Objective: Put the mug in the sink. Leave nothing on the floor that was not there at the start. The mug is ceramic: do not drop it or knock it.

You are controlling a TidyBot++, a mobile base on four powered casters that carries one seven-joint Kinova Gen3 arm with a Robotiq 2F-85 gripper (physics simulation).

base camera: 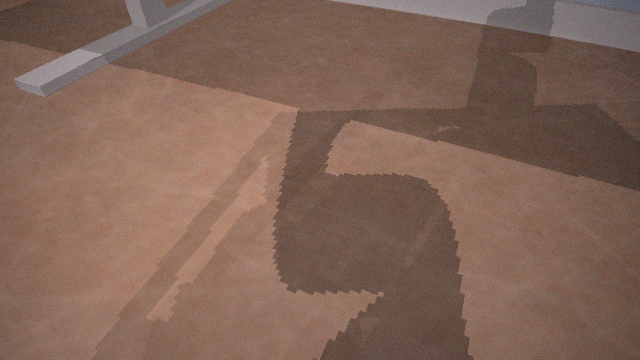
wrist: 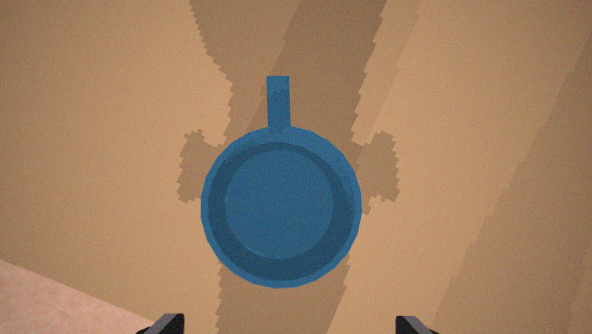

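Places are measured from the arm's base along level axes (x left, y back, z up), in metres.
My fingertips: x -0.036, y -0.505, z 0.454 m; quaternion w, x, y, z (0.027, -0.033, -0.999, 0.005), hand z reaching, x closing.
Note:
Behind a point stands the place of what it marks.
A blue mug point(wrist: 279, 205) {x -0.036, y -0.556, z 0.332 m} stands upright on a tan table top point(wrist: 100, 100) {x 0.096, y -0.644, z 0.324 m} in the middle of the wrist view, seen from above into its open mouth. Its handle points to the top of that view. My gripper point(wrist: 290, 324) {x -0.036, y -0.505, z 0.454 m} is open, with its two fingertips at the bottom edge of the wrist view, set wide apart. The mug is between the fingertips' lines but higher in the view, and neither fingertip touches it. The sink does not show in either view.
The table's edge runs across the lower left of the wrist view, with pinkish floor point(wrist: 45, 305) {x 0.553, y -0.326, z -0.396 m} beyond it. In the base camera view, a grey table foot point(base camera: 75, 65) rests on the brown floor point(base camera: 125, 150) {x 0.279, y -0.554, z -0.396 m} at the upper left. A pale wall base point(base camera: 425, 12) {x -0.383, y -1.151, z -0.389 m} runs along the back. Arm shadows cross the floor.

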